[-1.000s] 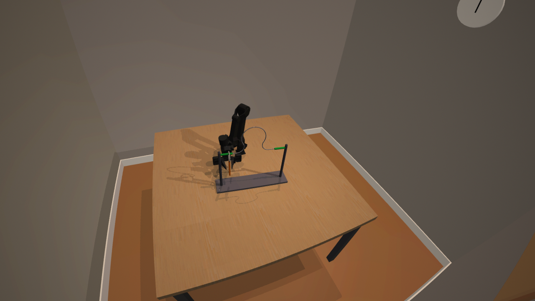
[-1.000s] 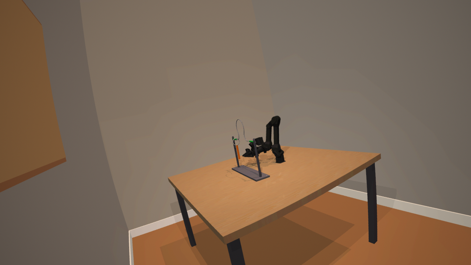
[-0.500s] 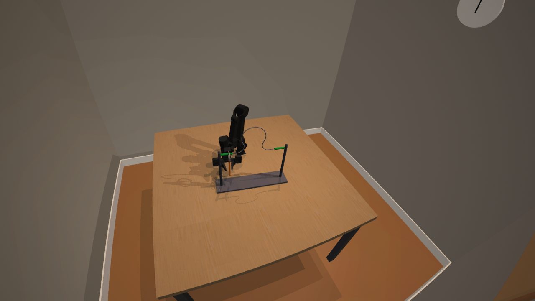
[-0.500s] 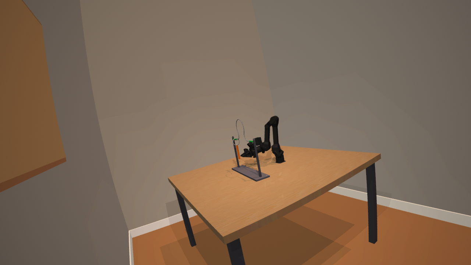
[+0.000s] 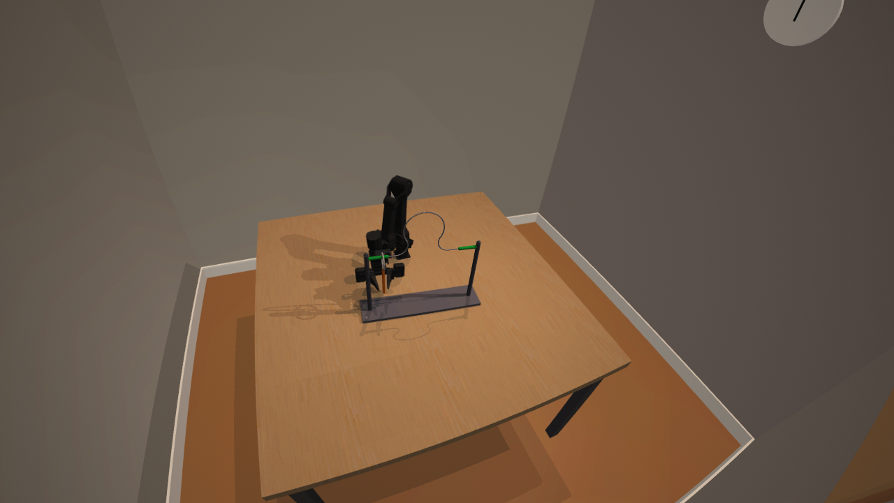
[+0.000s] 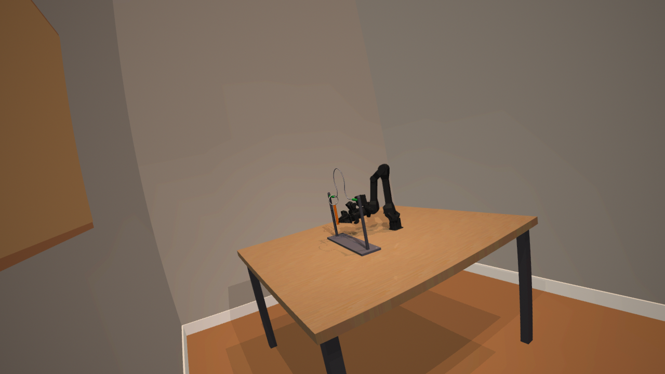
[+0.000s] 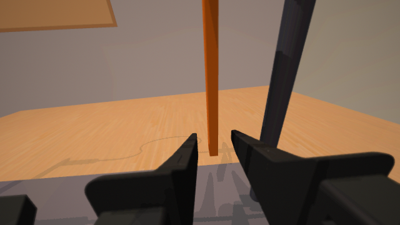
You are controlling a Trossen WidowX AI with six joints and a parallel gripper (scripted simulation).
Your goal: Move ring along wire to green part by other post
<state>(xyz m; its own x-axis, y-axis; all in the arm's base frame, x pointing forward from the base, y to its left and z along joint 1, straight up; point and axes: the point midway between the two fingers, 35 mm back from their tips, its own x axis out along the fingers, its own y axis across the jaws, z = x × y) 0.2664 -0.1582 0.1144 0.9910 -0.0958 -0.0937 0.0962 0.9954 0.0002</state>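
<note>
My gripper tip is 90 mm below the ring with orange handle.
</note>
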